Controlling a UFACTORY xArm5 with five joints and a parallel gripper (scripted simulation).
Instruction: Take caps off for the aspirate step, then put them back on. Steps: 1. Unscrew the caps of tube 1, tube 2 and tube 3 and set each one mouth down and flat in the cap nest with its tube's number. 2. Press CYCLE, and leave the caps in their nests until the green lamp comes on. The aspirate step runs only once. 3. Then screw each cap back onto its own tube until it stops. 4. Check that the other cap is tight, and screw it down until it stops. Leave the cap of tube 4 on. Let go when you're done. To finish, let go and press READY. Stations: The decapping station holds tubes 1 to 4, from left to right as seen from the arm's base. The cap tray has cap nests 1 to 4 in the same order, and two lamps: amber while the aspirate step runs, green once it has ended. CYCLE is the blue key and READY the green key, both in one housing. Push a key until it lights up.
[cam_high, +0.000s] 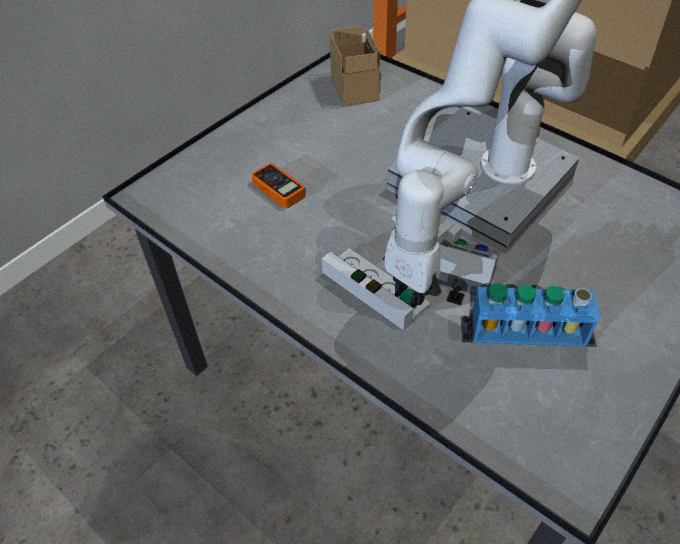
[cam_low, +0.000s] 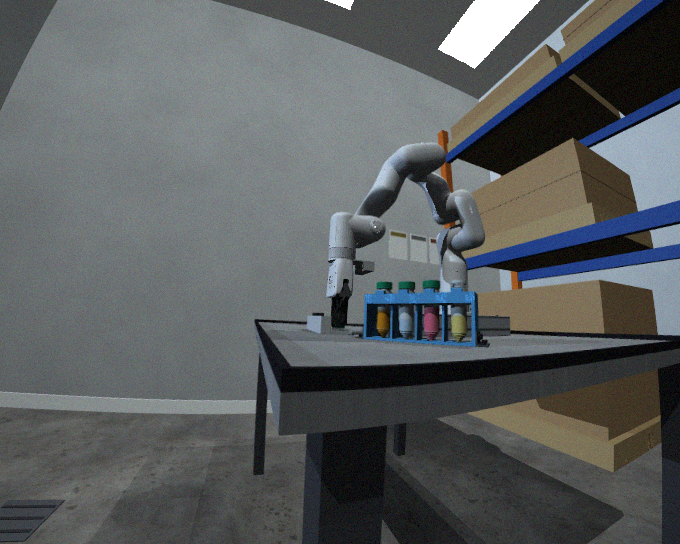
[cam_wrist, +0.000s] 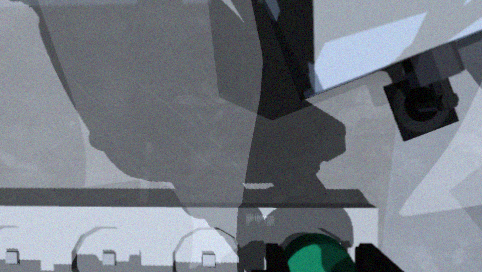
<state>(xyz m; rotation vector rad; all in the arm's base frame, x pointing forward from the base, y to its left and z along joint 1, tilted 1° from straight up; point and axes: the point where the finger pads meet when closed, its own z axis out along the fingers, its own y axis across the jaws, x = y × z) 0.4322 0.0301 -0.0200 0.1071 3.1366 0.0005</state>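
My gripper is now 200 mm to the right of the threaded neck, 80 mm past it and 70 mm below it. From my hand the other things lie so: green key 160 mm behind, 20 mm to the left, 20 mm above; then blue key 170 mm behind, 60 mm to the left, 20 mm above; then key housing 150 mm behind, 40 mm to the left, 10 mm above.
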